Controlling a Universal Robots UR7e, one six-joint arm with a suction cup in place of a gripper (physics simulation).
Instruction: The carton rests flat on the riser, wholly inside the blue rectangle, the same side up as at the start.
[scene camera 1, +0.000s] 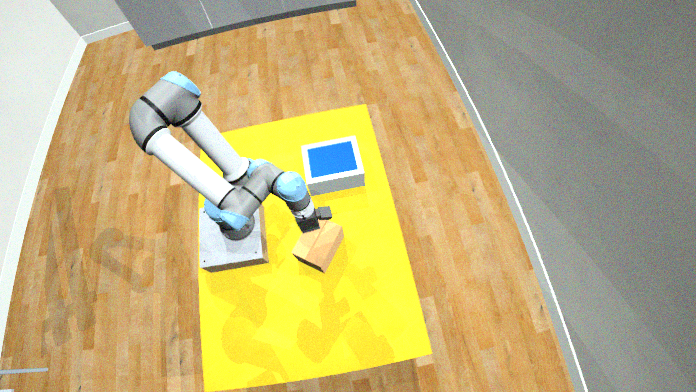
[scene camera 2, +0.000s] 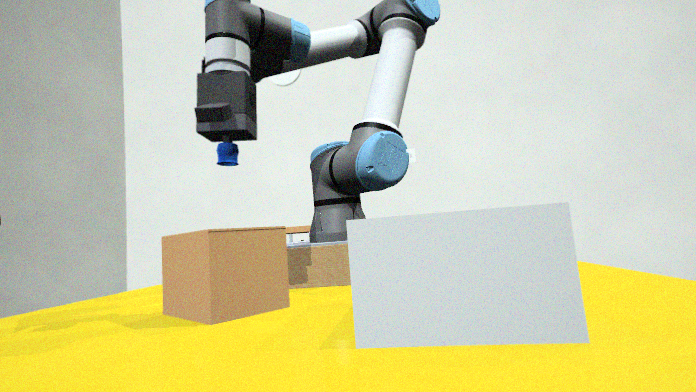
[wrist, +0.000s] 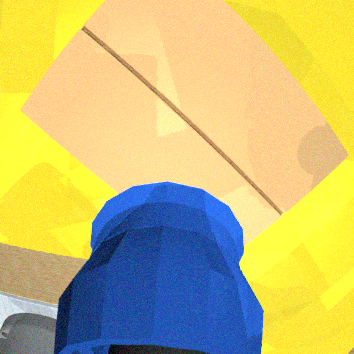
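Pixels of known places: hand at its tool point: (scene camera 2: 227, 163) (wrist: 165, 251); arm's base at its link origin: (scene camera 2: 340, 239) (wrist: 51, 346).
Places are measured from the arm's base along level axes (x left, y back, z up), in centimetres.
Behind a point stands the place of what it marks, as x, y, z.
The brown carton (scene camera 1: 316, 246) @[-19.9, -30.3, 3.1] (scene camera 2: 245, 275) @[-11.2, -37.9, -4.0] (wrist: 200, 100) @[-17.4, -32.7, 3.1] stands flat on the yellow mat, a seam line across its top. The white riser (scene camera 1: 337, 186) @[6.7, -45.2, -5.3] (scene camera 2: 465, 280) @[16.1, -58.4, -4.3] stands apart from it; the blue rectangle (scene camera 1: 332, 159) @[16.3, -46.2, 2.1] on its top shows in scene camera 1. My gripper, a blue suction cup (scene camera 2: 227, 164) (wrist: 167, 200), is open and holds nothing. In scene camera 2 it hangs above the carton with a clear gap between them. In the wrist view the cup covers part of the carton's near edge. In scene camera 1 the cup is hidden by the dark tool body.
The arm's base stands on a grey-topped pedestal (scene camera 1: 232, 252) @[-11.9, 4.0, 0.0] (scene camera 2: 322, 265) @[-3.6, -9.1, -5.3] at the left of the yellow mat (scene camera 1: 300, 350) @[-55.2, -12.7, -10.0] (scene camera 2: 200, 360) @[-9.1, -57.8, -9.9]. The riser is at the mat's far right part in scene camera 1. Grey cabinets (scene camera 1: 240, 15) stand at the back, beyond the wooden floor.
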